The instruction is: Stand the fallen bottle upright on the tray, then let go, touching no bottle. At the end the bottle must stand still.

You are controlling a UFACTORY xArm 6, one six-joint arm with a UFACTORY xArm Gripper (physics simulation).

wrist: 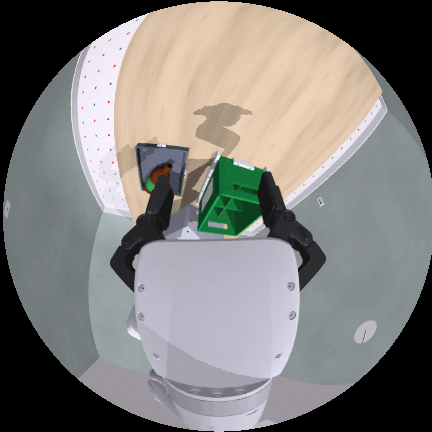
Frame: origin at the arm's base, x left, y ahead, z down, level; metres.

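Where they show: gripper, between the fingertips: [214, 181].
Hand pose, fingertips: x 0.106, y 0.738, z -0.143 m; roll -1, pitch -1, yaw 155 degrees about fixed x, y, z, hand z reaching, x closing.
Observation:
Each offset is from my fingertips to the centre of the thing. "spot": to the spot under its first point. Level surfaces: height alone.
The brown bottle {dx +0.094, dy -0.333, dz +0.288 m} [161, 173] with a green label lies on its side in the dark grey tray {spot: dx +0.048, dy -0.245, dz +0.324 m} [176, 156], left of the view's middle. Its neck points to the upper right of the view, and its green-labelled part is at the lower left. The left finger covers part of the bottle and the tray's near side. My gripper [214, 181] is open, with nothing between its fingers. It hangs above the table, its left fingertip overlapping the bottle in view; how high it is above the bottle I cannot tell.
A green crate {dx -0.192, dy -0.323, dz +0.242 m} [234, 172] with inner dividers stands right of the tray, seen between the fingers and partly behind the right finger. A grey object [186, 229] shows beside the crate, partly hidden by the gripper body. White dotted strips edge the wooden table {dz +0.330 m} [260, 75].

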